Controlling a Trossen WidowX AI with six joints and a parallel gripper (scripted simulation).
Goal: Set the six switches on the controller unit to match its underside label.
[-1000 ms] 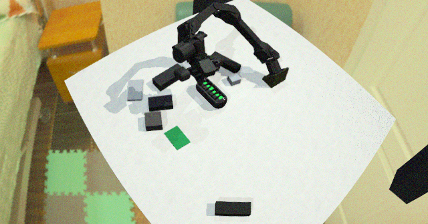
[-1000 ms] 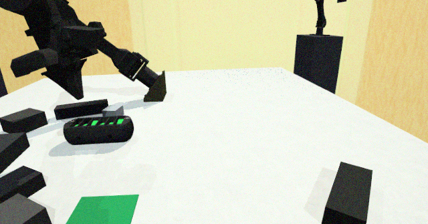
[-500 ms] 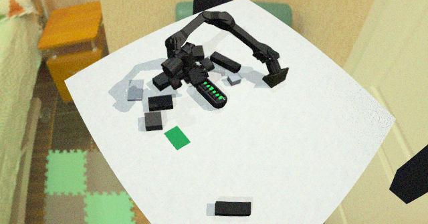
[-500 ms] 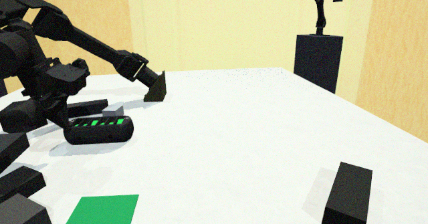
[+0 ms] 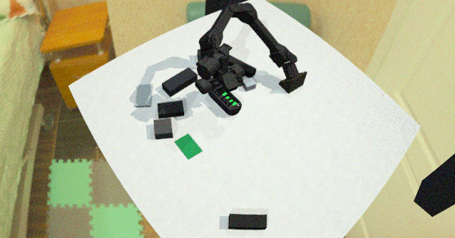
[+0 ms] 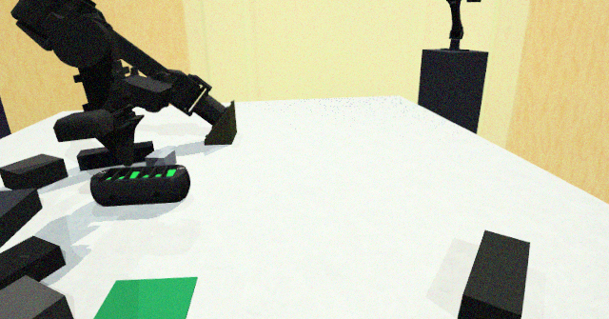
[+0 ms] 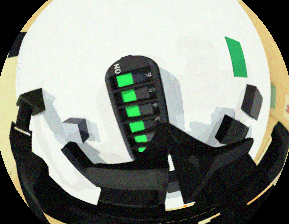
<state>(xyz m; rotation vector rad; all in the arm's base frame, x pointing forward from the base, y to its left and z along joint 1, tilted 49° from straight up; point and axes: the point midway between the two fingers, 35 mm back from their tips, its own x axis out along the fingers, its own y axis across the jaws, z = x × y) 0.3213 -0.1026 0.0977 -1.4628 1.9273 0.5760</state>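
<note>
Now: the small grey cube 170 mm behind my gripper tip, 10 mm to the left of it and 60 mm below it. The rest, counted from my gripper tip: green card: 220 mm ahead, 60 mm to the left, 70 mm below; then light grey plate: 200 mm ahead, 260 mm to the right, 70 mm below.
</note>
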